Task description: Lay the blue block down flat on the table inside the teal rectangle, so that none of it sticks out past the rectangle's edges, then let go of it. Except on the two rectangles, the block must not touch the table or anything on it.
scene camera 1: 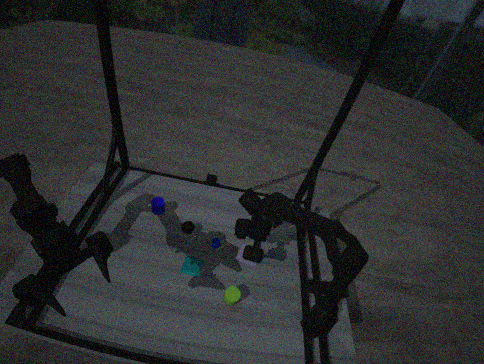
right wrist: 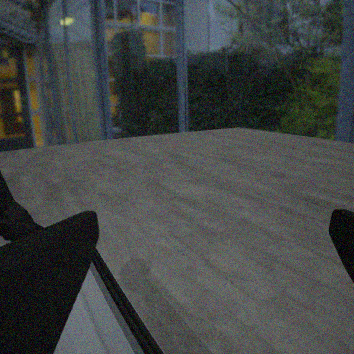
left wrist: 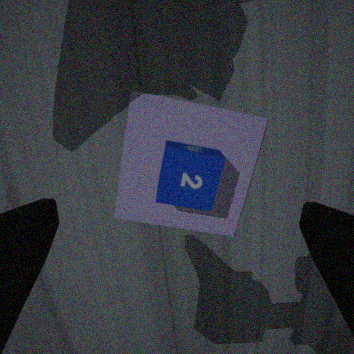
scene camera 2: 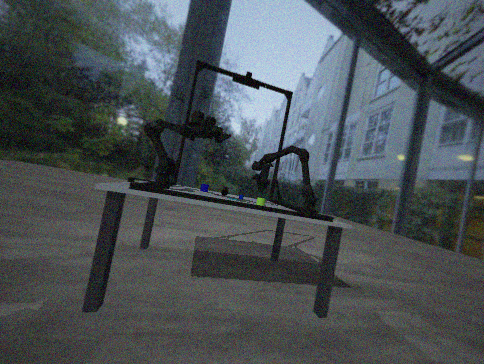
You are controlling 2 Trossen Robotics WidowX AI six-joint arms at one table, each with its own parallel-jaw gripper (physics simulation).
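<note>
The blue block, marked with a white 2, sits on the lavender rectangle in the left wrist view. In scene camera 1 the block does not show, and the left arm covers part of that rectangle. My left gripper is open and empty above the lavender rectangle; in the left wrist view its fingers stand wide at the left and right of the block. The teal rectangle lies to the left, partly under shadow. My right gripper is open and empty at the far left of scene camera 1.
A lime green cylinder stands to the lower right of the teal rectangle. A small blue object stands to its upper right. A dark round object and a blue cylinder stand farther back.
</note>
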